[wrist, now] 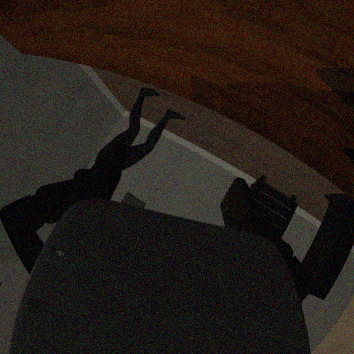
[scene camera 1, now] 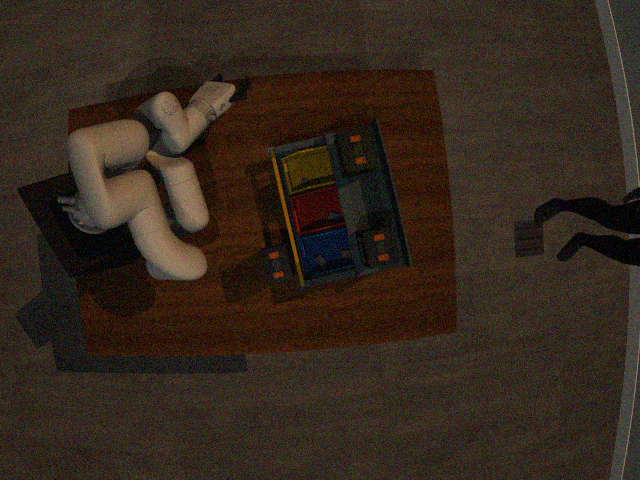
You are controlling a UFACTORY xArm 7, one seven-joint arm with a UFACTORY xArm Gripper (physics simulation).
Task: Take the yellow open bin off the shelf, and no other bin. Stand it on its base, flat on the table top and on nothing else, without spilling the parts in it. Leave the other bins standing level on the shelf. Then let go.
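Places are measured from the arm's base along level axes (x ahead, y left, z up), in centimetres.
Pixels of known places: gripper, between the fingertips: (wrist: pixel 177 176) (scene camera 1: pixel 234 78).
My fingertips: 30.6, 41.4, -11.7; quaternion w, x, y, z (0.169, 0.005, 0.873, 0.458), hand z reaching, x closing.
For each thing: its top centre in the pictures, then the offset to it from my fingertips, as dx, dy, dz. "*": a spot on its surface instead. Level surfaces: height alone.
- yellow open bin, centre of its top: (scene camera 1: pixel 316 166) +25.6, -22.9, -0.1
- grey shelf, a spot on its surface: (scene camera 1: pixel 285 209) * +18.9, -34.9, -1.7
- red bin, centre of its top: (scene camera 1: pixel 324 208) +29.1, -33.5, -0.1
- blue bin, centre of its top: (scene camera 1: pixel 334 250) +32.9, -44.0, -0.1
- dark box, centre of its top: (scene camera 1: pixel 276 265) +18.7, -49.0, +5.0
- wooden table, height of its surface: dz -8.2
The yellow open bin (scene camera 1: pixel 309 169) stands on the grey shelf (scene camera 1: pixel 285 209), at the upper end of a row behind the yellow front rail, with dark parts in it. The red bin (scene camera 1: pixel 316 210) is beside it and the blue bin (scene camera 1: pixel 325 251) is beyond the red one; both hold parts. My gripper (scene camera 1: pixel 238 87) (wrist: pixel 177 176) is open and empty. In the scene view it is near the table's upper edge, up and left of the shelf, apart from all the bins. The bins do not show in the wrist view.
Dark boxes with orange marks (scene camera 1: pixel 357 152) (scene camera 1: pixel 379 248) stand at the shelf's right side. Another dark box (scene camera 1: pixel 276 266) is at the lower end of the front rail. The wooden table (scene camera 1: pixel 361 310) (wrist: pixel 225 45) extends around the shelf. A dark figure (scene camera 1: pixel 589 211) (wrist: pixel 107 165) is beyond the table.
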